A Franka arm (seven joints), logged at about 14 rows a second.
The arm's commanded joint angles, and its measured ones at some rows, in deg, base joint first. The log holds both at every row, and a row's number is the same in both.
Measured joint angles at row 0:
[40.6 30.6 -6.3 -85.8 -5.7 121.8 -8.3]
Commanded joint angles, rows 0 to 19:
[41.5 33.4 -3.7 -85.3 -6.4 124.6 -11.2]
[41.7 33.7 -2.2 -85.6 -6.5 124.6 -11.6]
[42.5 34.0 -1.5 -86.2 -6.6 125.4 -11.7]
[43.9 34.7 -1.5 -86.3 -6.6 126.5 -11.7]
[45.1 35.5 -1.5 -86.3 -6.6 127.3 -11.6]
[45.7 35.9 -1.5 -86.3 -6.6 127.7 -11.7]
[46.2 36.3 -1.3 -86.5 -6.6 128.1 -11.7]
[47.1 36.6 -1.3 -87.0 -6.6 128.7 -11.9]
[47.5 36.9 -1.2 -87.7 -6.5 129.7 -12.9]
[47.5 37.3 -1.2 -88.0 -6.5 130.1 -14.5]
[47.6 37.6 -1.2 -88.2 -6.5 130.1 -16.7]
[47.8 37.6 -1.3 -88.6 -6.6 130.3 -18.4]
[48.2 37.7 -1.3 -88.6 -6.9 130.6 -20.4]
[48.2 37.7 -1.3 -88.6 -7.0 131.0 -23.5]
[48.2 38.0 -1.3 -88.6 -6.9 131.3 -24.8]
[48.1 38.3 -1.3 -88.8 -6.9 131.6 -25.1]
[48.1 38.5 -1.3 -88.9 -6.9 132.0 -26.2]
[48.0 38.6 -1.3 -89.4 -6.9 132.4 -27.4]
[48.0 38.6 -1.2 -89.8 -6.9 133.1 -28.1]
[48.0 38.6 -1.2 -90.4 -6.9 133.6 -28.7]
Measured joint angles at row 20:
[48.0 38.5 -1.3 -89.1 -5.7 131.3 -27.3]
